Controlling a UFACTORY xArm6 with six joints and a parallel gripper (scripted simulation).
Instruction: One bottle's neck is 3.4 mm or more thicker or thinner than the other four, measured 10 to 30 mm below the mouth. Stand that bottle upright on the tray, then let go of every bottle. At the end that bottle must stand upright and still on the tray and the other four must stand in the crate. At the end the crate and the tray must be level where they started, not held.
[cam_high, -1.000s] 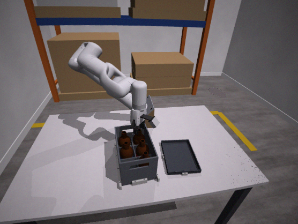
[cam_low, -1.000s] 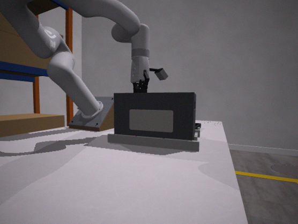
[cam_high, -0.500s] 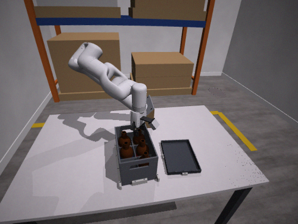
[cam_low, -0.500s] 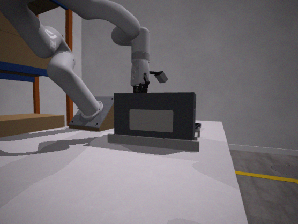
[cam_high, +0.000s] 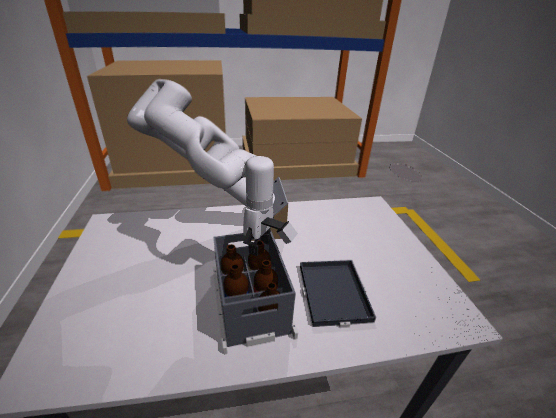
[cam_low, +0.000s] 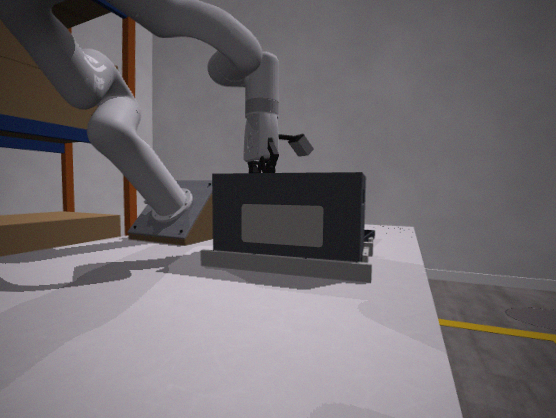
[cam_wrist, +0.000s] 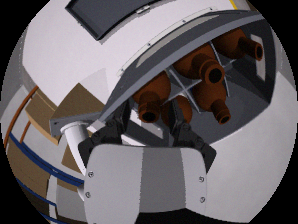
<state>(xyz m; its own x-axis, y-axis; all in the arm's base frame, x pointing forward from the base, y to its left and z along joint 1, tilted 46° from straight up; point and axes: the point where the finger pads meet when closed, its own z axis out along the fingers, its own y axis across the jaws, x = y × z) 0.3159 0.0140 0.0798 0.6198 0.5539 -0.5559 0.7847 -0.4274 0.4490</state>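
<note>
Now: hand 70 mm above the glass bottle. From my hand the other things lie so: dark grey crate (100 mm ahead, 70 mm below, 30 mm to the right); dark tray (240 mm to the left, 150 mm below, 80 mm ahead).
</note>
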